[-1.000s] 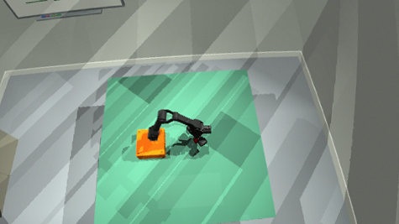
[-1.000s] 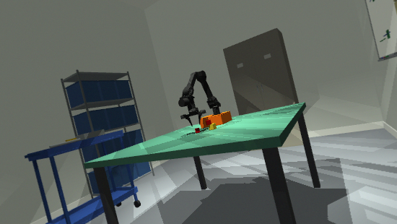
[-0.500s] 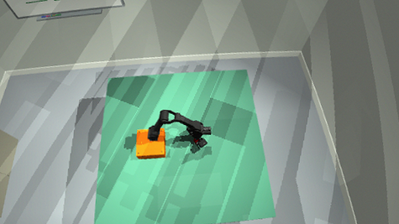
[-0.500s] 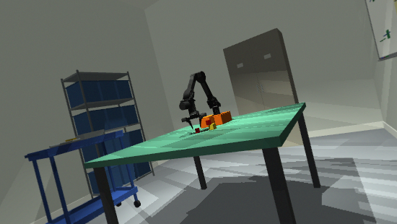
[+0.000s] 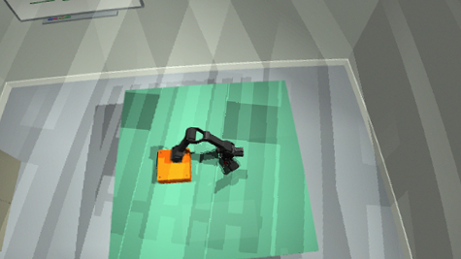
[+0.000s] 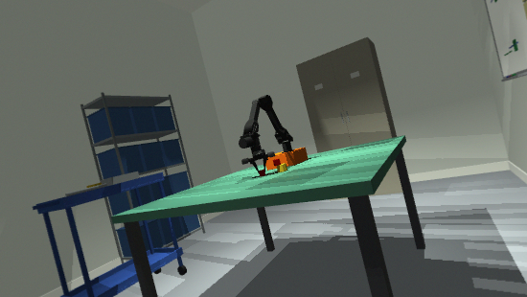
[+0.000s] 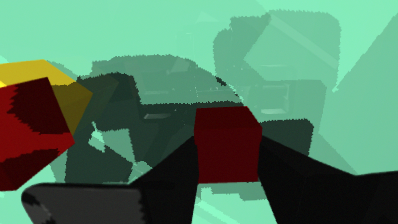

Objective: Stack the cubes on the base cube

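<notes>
The yellow cube is 40 mm behind my gripper tip and 110 mm to the left of it.
</notes>
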